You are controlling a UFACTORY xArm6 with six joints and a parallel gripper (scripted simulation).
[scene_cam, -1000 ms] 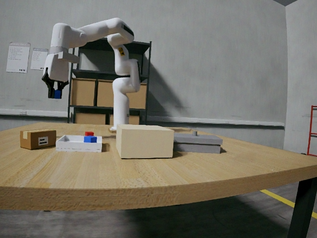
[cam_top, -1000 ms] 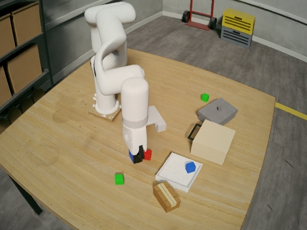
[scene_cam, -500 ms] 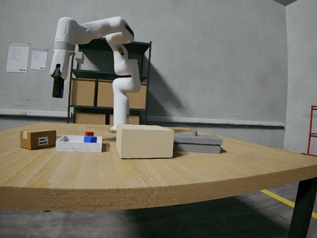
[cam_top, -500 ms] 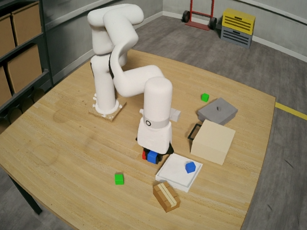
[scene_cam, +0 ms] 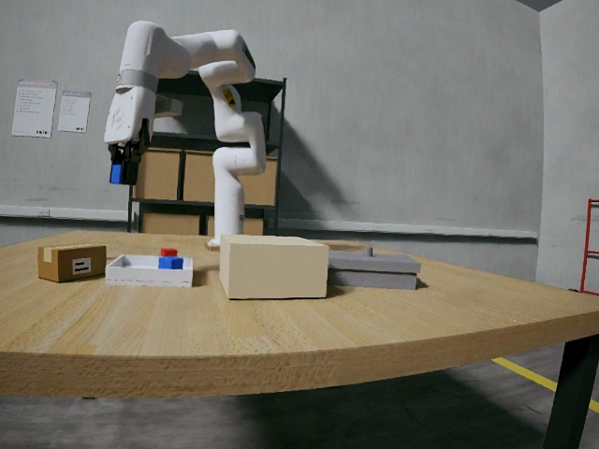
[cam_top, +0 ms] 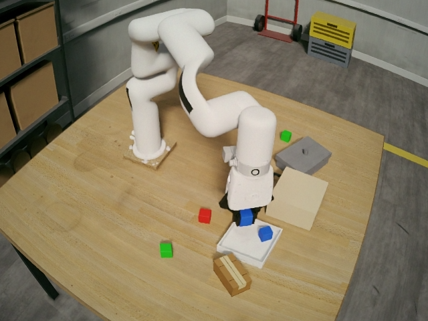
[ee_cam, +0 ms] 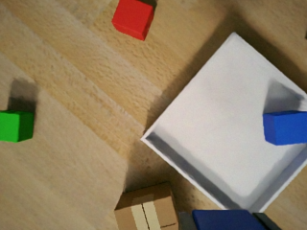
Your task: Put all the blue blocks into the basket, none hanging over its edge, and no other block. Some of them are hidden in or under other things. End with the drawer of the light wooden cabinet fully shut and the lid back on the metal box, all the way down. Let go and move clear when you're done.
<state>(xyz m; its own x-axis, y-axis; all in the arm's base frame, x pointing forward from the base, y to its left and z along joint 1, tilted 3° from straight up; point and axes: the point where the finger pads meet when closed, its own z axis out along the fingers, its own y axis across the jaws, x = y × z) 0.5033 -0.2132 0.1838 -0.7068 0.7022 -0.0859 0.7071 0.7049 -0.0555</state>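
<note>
Now: hand 18 cm above the white basket and 6 cm to the right of it. Also, from my hand: red block: 17 cm below, 16 cm behind, 7 cm to the left; then light wooden cabinet: 27 cm to the left, 15 cm below, 5 cm ahead; then cardboard box: 15 cm below, 8 cm to the right, 3 cm ahead.
</note>
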